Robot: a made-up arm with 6 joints.
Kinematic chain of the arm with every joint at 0, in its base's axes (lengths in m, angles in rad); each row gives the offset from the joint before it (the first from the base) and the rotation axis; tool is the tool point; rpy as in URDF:
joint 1: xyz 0 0 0.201 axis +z
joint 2: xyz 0 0 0 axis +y
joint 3: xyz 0.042 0 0.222 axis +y
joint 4: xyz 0.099 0 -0.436 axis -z
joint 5: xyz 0 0 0 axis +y
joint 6: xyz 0.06 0 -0.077 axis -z
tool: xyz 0 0 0 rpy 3.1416 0 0
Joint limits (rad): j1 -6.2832..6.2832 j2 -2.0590..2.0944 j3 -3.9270..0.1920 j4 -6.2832..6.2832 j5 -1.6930..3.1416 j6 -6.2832..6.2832
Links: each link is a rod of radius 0.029 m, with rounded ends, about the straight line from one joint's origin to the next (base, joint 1, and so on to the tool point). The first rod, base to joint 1, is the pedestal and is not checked.
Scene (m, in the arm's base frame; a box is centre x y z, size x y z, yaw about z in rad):
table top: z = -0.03
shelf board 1: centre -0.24 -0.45 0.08 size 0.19 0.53 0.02 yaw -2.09
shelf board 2: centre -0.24 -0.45 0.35 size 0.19 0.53 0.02 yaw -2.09
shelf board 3: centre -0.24 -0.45 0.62 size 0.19 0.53 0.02 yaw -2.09
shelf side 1: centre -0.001 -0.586 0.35 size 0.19 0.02 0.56 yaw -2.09
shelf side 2: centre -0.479 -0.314 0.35 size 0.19 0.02 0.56 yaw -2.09
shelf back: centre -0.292 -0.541 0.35 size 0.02 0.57 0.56 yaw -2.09
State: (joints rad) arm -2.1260 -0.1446 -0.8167 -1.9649 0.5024 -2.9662
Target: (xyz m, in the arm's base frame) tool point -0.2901 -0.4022 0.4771
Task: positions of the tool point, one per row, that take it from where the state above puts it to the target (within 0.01 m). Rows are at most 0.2 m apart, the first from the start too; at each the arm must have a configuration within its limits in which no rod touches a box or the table.
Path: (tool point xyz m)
1: -0.2252 -0.3823 0.2114
2: -0.1960 -0.3321 0.2110
3: -0.1667 -0.2842 0.1983
4: -0.1976 -0.2734 0.3371
5: -0.1857 -0.2196 0.4771
6: -0.2105 -0.2544 0.4938
7: -0.2379 -0.2973 0.5007
8: -0.2654 -0.3473 0.4956
9: -0.2901 -0.4022 0.4771

